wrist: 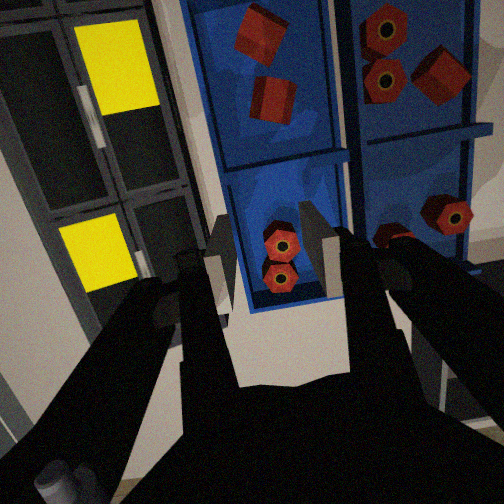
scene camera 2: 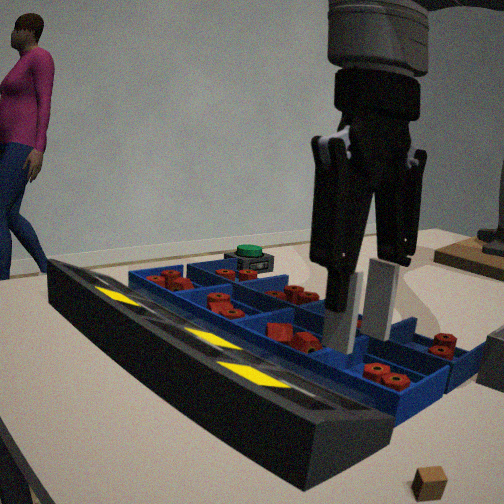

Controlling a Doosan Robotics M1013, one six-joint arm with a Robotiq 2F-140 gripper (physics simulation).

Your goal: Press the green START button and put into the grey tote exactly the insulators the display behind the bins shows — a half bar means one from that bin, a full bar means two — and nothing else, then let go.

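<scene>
My gripper (scene camera 2: 360,337) is open and empty, hanging low over the right end of the blue bin rack (scene camera 2: 300,320). In the wrist view the gripper's fingers (wrist: 272,260) straddle two red hexagonal insulators (wrist: 281,260) in the end compartment of the row next to the display. The left finger is over that bin's outer wall. The black display (scene camera 2: 200,360) shows three yellow bars (scene camera 2: 252,375); two of them appear in the wrist view (wrist: 116,65). The green START button (scene camera 2: 249,251) sits behind the bins. Only a corner of the grey tote (scene camera 2: 492,357) is visible at the right edge.
Other compartments hold red insulators, some square (wrist: 272,100), some hexagonal (wrist: 385,80). A person in a pink top (scene camera 2: 25,140) walks at the far left. A small brown cube (scene camera 2: 429,482) lies at the front. A wooden base (scene camera 2: 470,257) stands at the back right.
</scene>
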